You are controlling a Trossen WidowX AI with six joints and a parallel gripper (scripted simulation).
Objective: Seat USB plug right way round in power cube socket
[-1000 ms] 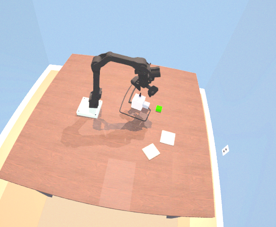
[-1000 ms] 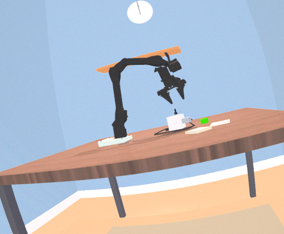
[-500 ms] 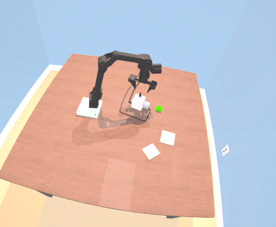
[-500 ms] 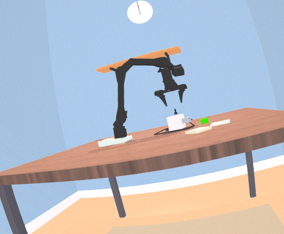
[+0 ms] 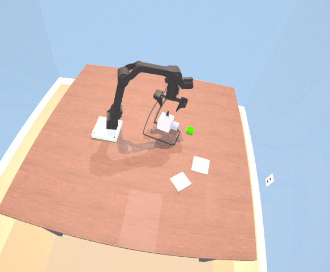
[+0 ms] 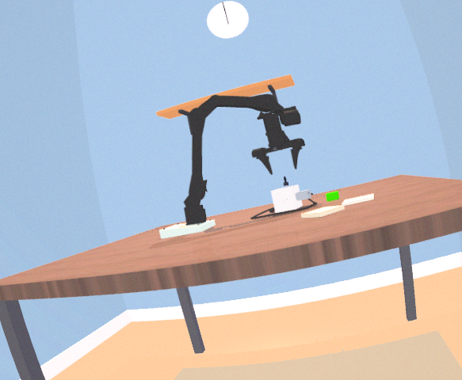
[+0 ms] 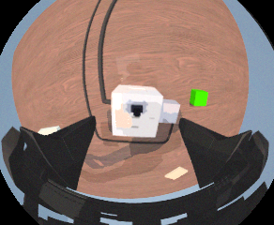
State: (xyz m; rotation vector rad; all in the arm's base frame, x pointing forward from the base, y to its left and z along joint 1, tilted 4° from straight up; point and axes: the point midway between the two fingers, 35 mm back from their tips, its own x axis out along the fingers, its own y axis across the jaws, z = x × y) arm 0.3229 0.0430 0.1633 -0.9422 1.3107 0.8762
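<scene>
Right now my gripper tip is 40 mm above the small usb plug. From my gripper tip the other things lie so: small green block (140 mm ahead, 120 mm below, 60 mm to the right).
</scene>
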